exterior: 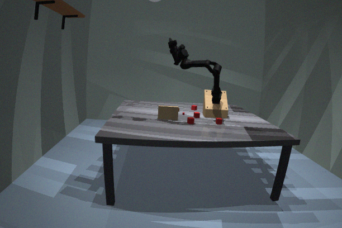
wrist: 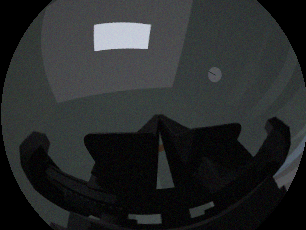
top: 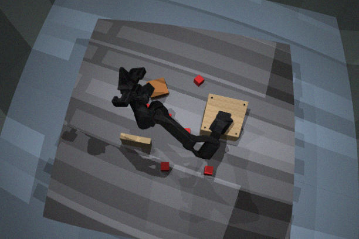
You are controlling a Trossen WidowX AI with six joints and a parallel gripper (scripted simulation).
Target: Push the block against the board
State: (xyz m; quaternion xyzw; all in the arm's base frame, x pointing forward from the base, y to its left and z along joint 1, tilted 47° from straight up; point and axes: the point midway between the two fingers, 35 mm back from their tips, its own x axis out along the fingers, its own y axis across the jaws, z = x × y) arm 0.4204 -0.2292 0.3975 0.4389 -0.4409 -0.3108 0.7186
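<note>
The light tan board is 30 mm behind my gripper tip, 80 mm to the left of it and 570 mm below it. The rest, counted from my gripper tip: thin red stick: 50 mm ahead, 180 mm to the right, 620 mm below; then square block: 40 mm behind, 260 mm to the right, 610 mm below; then tiny red piece: 150 mm behind, 120 mm to the right, 610 mm below.
</note>
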